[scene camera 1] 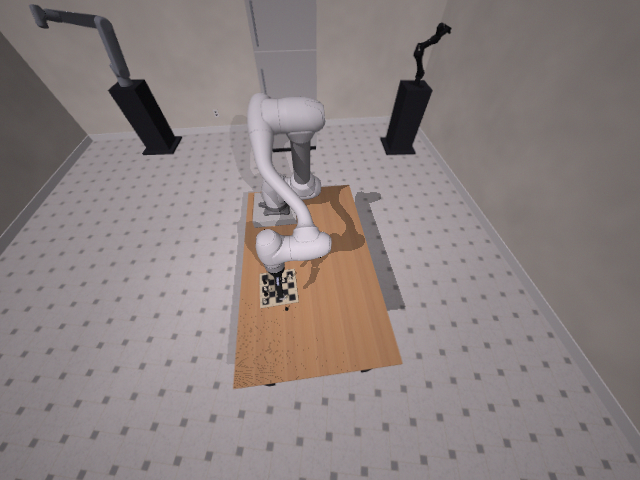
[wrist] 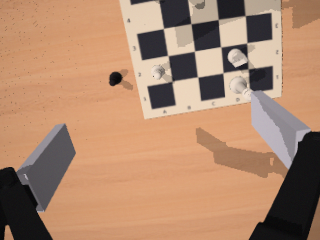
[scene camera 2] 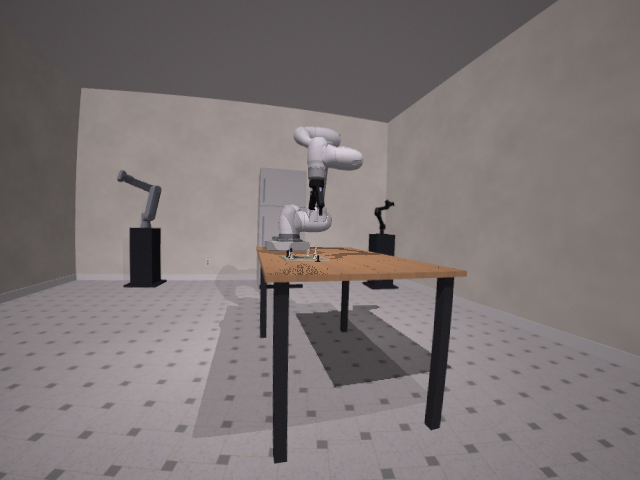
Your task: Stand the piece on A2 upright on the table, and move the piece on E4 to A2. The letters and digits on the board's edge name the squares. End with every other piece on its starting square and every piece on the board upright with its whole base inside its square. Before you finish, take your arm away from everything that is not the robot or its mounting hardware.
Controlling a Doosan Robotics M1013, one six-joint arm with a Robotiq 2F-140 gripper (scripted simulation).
Scene:
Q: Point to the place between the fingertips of my gripper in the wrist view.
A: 159,124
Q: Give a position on a chessboard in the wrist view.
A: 193,50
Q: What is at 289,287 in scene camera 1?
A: A chessboard.

